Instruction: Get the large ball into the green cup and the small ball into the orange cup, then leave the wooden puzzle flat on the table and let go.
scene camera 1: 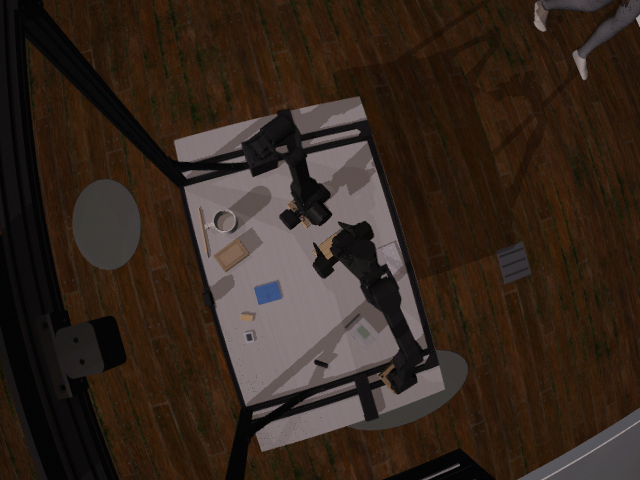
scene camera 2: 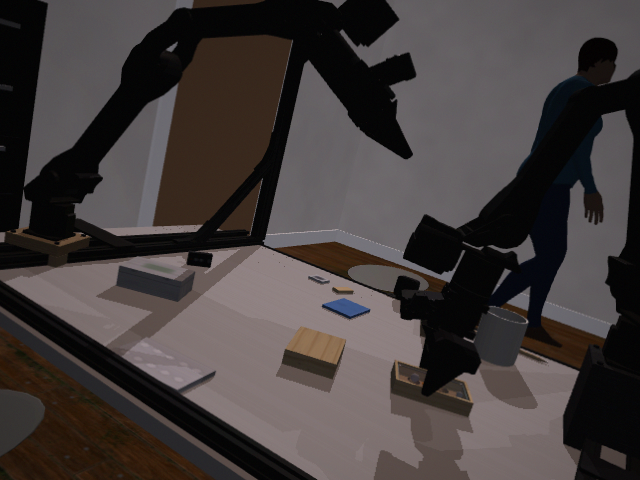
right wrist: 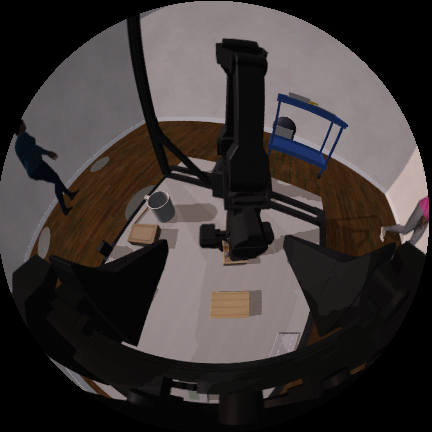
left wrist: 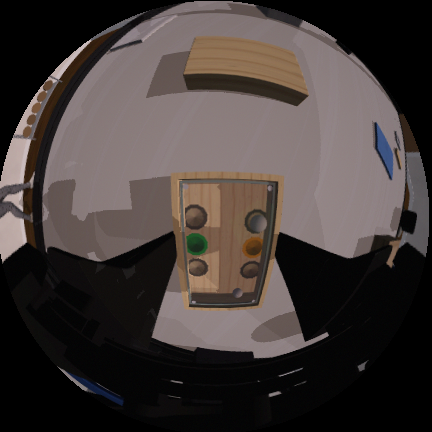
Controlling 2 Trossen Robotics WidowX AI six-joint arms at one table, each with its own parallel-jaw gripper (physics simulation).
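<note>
The wooden puzzle is a shallow, clear-covered tray with several round cups. The green cup and orange cup look empty. The large ball is at the dark cup above the orange one in the left wrist view. The small ball lies near the puzzle's lower end. My left gripper is shut on the puzzle's sides, low over the table; any gap beneath is unclear. My right gripper is open and empty, high above the table.
A wooden block lies near the puzzle. A grey mug and brown box stand at one side. A blue pad, grey box and pale dotted sheet lie farther off.
</note>
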